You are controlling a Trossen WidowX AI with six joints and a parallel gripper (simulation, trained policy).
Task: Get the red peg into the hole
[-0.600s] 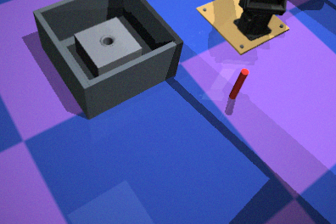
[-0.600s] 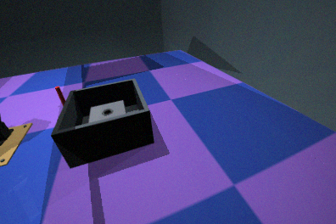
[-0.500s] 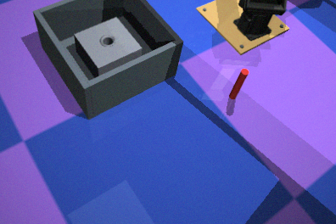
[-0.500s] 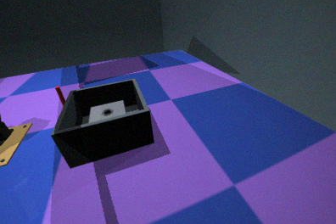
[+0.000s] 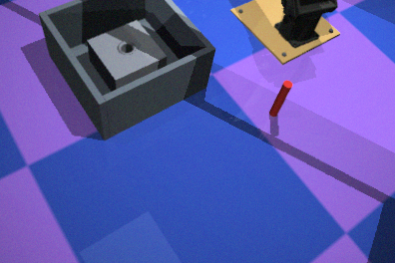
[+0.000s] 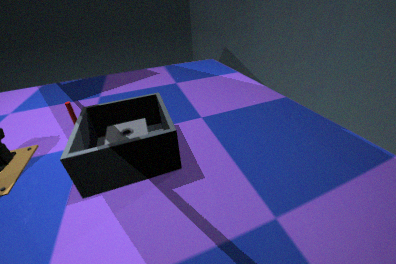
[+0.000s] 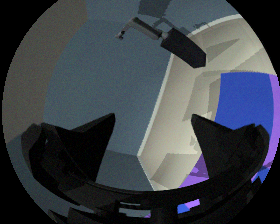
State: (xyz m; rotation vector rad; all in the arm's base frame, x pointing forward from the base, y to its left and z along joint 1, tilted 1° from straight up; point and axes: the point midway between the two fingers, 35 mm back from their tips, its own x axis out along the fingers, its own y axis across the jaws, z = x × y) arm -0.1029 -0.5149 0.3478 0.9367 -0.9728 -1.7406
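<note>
Now: the red peg 26 cm ahead of my gripper tip, 68 cm to the left of it and 30 cm below it. Round my gripper tip: grey box: 44 cm ahead, 50 cm to the left, 31 cm below; then grey plate: 44 cm ahead, 50 cm to the left, 29 cm below.
</note>
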